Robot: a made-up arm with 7 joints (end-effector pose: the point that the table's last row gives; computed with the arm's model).
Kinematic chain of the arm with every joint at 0, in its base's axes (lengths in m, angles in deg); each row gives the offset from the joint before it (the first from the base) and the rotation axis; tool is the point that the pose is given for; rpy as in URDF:
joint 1: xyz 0 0 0.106 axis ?
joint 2: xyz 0 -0.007 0.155 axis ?
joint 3: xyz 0 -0.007 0.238 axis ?
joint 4: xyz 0 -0.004 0.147 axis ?
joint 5: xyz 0 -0.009 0.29 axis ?
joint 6: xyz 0 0 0.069 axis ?
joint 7: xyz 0 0 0.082 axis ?
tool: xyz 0 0 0 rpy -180 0 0
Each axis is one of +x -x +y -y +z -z.
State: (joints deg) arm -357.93 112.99 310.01 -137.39 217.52 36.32 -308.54
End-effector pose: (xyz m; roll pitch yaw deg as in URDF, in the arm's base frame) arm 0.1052 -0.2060 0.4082 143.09 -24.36 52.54
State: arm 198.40 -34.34 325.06 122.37 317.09 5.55 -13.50
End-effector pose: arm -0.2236 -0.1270 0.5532 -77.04 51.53 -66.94
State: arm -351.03 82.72 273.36 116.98 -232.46 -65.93 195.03
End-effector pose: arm 0.2090 0.2881 0.3089 -129.68 -12.16 -100.37
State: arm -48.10 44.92 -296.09 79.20 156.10 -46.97 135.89
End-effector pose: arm 0.5706 0.0604 0.4136 -11.50 34.34 124.40
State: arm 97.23 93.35 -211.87 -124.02 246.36 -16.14 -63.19
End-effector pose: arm 0.1910 -0.1555 -0.0417 -51.43 -24.44 100.09
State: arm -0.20 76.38 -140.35 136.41 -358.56 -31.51 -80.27
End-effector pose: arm 0.0428 0.2038 0.5226 -141.75 -31.36 -111.21
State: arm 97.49 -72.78 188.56 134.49 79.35 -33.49 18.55
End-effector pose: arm 0.0246 0.1780 -0.0099 -19.24 24.66 -15.72
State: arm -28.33 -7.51 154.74 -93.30 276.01 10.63 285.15
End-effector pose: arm 0.2243 0.3157 0.6712 102.65 65.91 -35.36
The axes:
joint 1: -z
joint 2: +y
joint 3: -z
joint 4: +y
joint 5: -z
joint 6: +y
joint 7: -z

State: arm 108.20 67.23 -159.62 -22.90 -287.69 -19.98 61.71
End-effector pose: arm -0.3294 -0.7179 0.4151 -93.10 62.26 -48.72
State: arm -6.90 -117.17 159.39 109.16 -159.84 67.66 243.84
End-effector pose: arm -0.1024 -0.1778 -0.2093 7.78 40.45 71.87
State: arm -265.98 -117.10 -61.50 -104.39 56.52 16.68 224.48
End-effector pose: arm -0.3914 0.2053 -0.0264 -61.30 67.34 -56.08
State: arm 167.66 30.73 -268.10 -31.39 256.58 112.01 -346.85
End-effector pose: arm -0.3475 -0.2500 0.7906 27.00 21.02 62.91
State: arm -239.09 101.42 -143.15 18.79 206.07 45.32 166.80
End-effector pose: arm -0.3858 -0.6962 0.1771 -69.75 -34.44 -72.54
